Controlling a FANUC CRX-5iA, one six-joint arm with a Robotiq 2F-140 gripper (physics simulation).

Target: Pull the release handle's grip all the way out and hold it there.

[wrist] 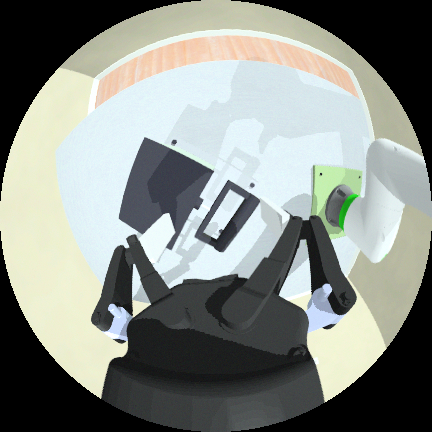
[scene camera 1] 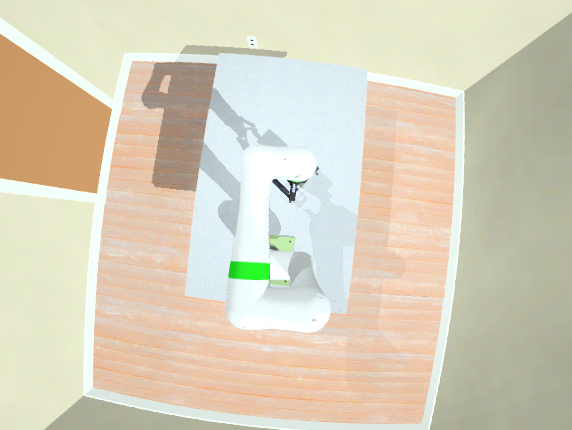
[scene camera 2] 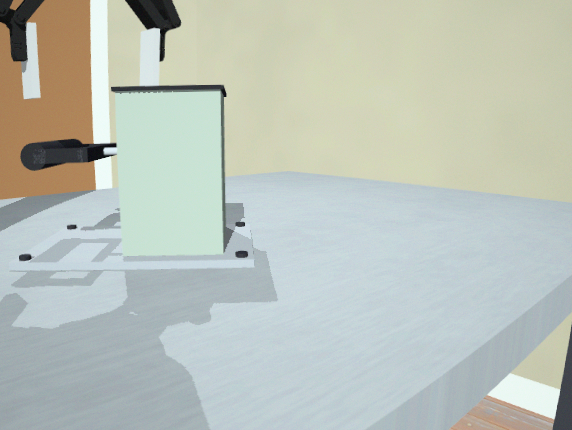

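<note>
The release handle's dark grip [scene camera 2: 34, 156] [wrist: 239, 223] is a thick round bar on a rectangular loop. It sticks out level from the side of a pale green box [scene camera 2: 170, 170] with a dark lid [wrist: 137, 200]. A short white rod [scene camera 2: 110, 151] shows between loop and box. My gripper [scene camera 1: 304, 185] [scene camera 2: 91, 90] [wrist: 215, 214] is open and empty, pointing down, with its fingertips above the handle. In the wrist view the loop lies between the two pale finger pads, and one pad overlaps the lid's corner. In scene camera 2 that pad's lower end is hidden behind the box top.
The box stands on a light base plate [scene camera 2: 75, 266] with dark bolts, on the grey table [scene camera 1: 325, 100] [scene camera 2: 400, 260]. My arm's green mounting plate [scene camera 1: 286, 243] [wrist: 320, 192] and white arm base stand farther along the table. Walls surround the wooden floor [scene camera 1: 260, 365].
</note>
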